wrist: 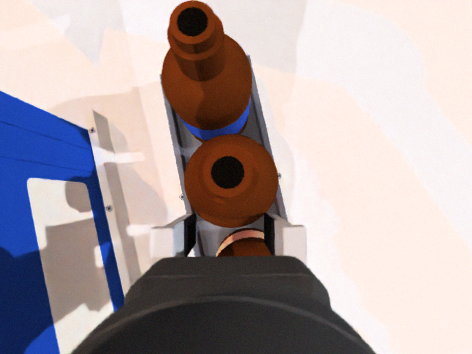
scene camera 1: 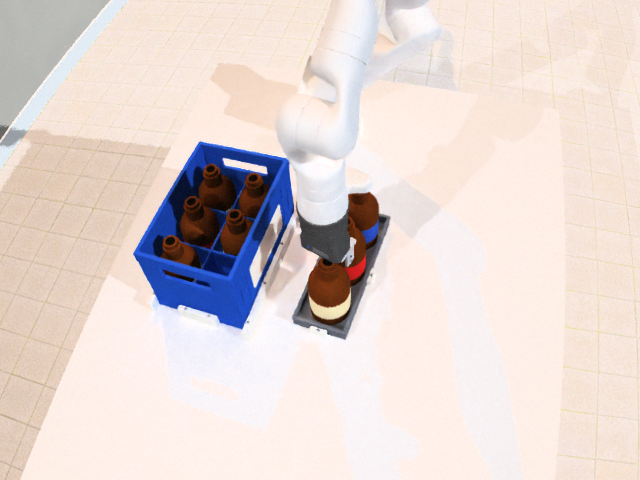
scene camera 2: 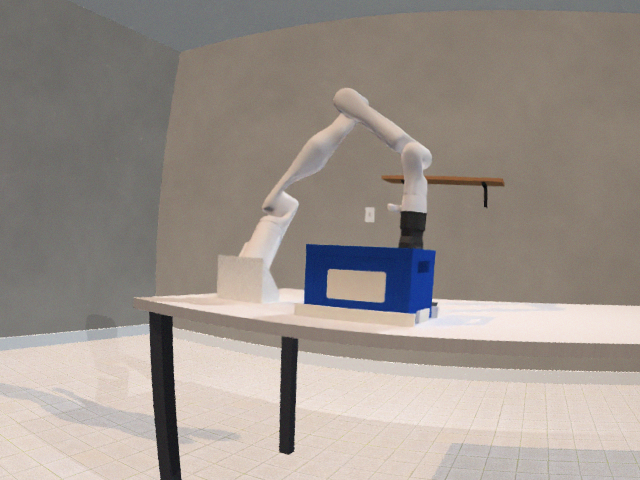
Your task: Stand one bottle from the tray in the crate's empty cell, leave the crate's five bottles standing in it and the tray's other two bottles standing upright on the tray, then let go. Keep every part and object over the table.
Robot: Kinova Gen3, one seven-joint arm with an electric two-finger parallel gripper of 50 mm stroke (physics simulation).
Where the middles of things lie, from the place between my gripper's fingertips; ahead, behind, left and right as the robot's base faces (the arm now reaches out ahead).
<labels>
My gripper is now 120 mm past the blue-label bottle [scene camera 1: 364, 209], 20 mm to the right of it and 20 mm above it.
</labels>
